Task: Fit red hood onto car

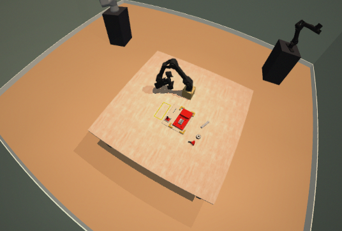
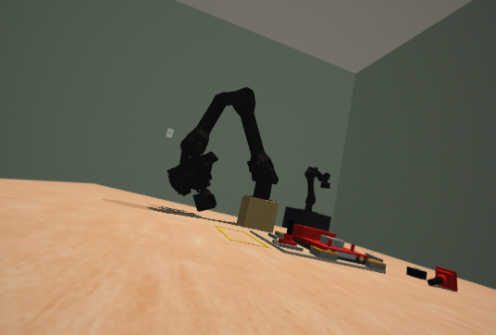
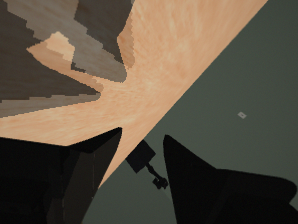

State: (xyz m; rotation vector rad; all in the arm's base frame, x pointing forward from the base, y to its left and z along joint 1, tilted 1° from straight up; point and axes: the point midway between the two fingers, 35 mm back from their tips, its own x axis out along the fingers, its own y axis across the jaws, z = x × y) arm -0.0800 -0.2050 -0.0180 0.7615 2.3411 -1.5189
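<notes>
My gripper tip is 360 mm short of the red hood, 230 mm to the right of it and 20 mm above it. The rest, counted from my gripper tip: grey rod: 400 mm ahead, 440 mm to the left, 50 mm below; then grey engine block: 450 mm ahead, 210 mm to the left, 40 mm below; then grey wheel: 540 mm ahead, 400 mm to the left, 50 mm below.
</notes>
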